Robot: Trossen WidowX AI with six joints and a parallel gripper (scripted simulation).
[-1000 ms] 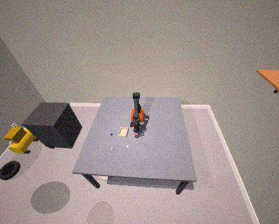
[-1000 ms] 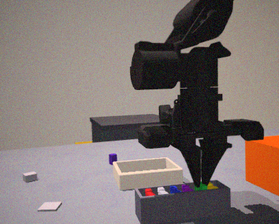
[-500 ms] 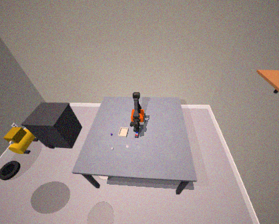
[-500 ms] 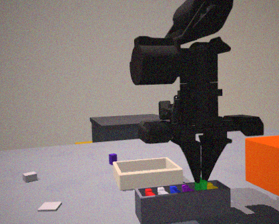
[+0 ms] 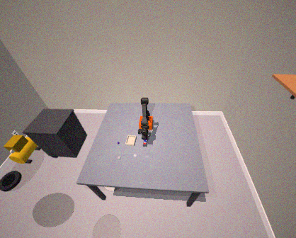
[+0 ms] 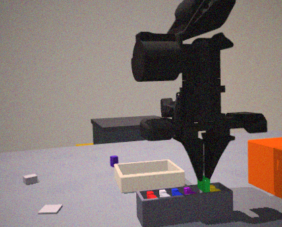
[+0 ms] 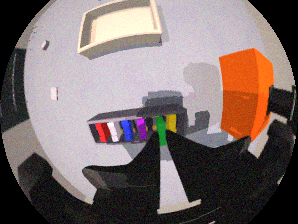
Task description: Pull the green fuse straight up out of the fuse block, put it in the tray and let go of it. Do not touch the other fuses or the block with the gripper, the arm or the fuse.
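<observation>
Right now my gripper tip is 190 mm to the left of the tray, 50 mm above it and 20 mm short of it. Round my gripper tip: grey block 300 mm to the right, 250 mm ahead, 50 mm below; then green fuse 10 mm below.
</observation>
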